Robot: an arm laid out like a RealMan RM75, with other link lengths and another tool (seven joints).
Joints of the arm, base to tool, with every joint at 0 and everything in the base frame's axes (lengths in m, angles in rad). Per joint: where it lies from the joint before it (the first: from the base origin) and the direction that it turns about. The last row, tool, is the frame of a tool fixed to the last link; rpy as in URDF.
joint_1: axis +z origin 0 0 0.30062
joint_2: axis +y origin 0 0 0
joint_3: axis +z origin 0 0 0.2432
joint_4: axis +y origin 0 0 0
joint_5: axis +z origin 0 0 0.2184
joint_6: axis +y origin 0 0 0
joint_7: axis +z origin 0 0 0.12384
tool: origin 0.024 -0.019 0.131 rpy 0 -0.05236 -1.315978
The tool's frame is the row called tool.
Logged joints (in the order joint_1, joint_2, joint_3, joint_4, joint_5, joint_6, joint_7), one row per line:
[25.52 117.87 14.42 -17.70 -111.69 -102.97 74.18]
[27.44 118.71 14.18 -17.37 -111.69 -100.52 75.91]
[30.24 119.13 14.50 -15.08 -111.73 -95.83 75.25]
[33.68 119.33 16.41 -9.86 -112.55 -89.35 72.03]
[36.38 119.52 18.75 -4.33 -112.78 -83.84 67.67]
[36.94 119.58 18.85 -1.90 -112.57 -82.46 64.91]
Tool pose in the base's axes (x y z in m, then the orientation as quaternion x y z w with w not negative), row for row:
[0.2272 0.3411 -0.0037 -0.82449 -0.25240 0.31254 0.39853]
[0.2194 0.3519 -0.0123 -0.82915 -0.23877 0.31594 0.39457]
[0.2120 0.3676 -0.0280 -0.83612 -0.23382 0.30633 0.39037]
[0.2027 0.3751 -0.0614 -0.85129 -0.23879 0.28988 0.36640]
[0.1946 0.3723 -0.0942 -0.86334 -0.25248 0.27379 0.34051]
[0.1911 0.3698 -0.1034 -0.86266 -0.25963 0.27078 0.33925]
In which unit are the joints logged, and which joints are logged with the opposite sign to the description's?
The joints are logged in degrees. Opposite sign: joint_3.
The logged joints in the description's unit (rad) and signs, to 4 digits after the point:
[0.4454 2.0572 -0.2517 -0.3089 -1.9494 -1.7972 1.2947]
[0.4789 2.0719 -0.2475 -0.3032 -1.9494 -1.7544 1.3249]
[0.5278 2.0792 -0.2531 -0.2632 -1.9501 -1.6725 1.3134]
[0.5878 2.0827 -0.2864 -0.1721 -1.9644 -1.5595 1.2572]
[0.6350 2.0860 -0.3272 -0.0756 -1.9684 -1.4633 1.1811]
[0.6447 2.0871 -0.3290 -0.0332 -1.9647 -1.4392 1.1329]

